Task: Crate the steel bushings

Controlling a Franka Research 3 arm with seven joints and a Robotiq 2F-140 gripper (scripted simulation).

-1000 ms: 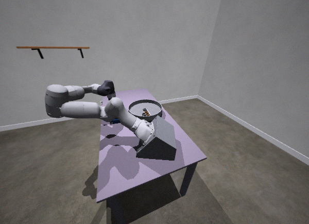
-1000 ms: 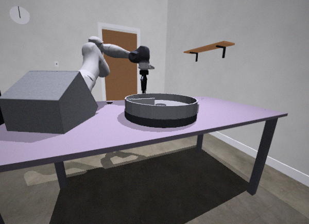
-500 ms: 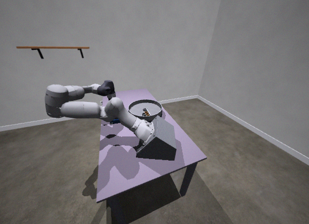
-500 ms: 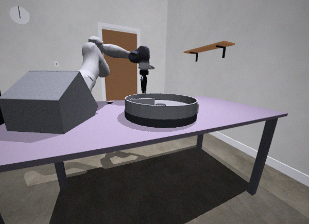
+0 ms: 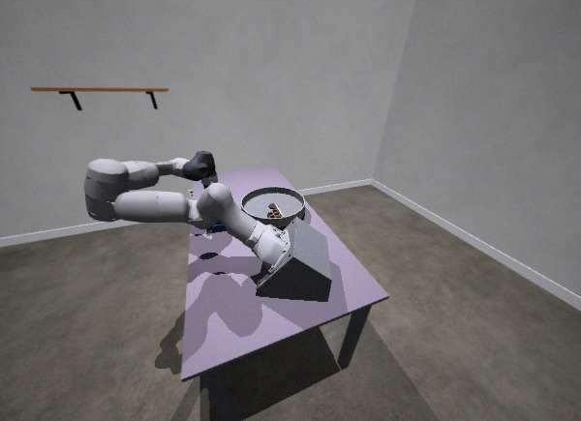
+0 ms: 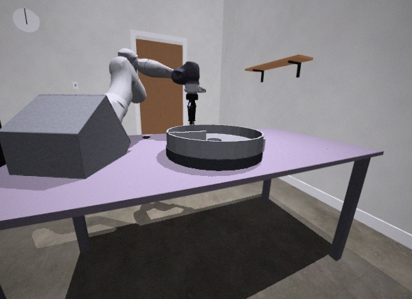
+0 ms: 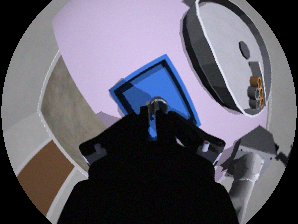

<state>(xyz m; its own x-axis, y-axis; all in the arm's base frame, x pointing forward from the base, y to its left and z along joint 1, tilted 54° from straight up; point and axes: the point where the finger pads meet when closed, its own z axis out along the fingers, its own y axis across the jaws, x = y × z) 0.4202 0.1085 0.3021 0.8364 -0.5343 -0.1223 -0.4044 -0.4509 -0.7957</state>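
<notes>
Now: hand 5 cm above the blue crate, 1 cm to the left of it and 1 cm past it. The rest, counted from my hand: round grey turning table (36 cm to the right, 4 cm ahead, 2 cm below).
</notes>
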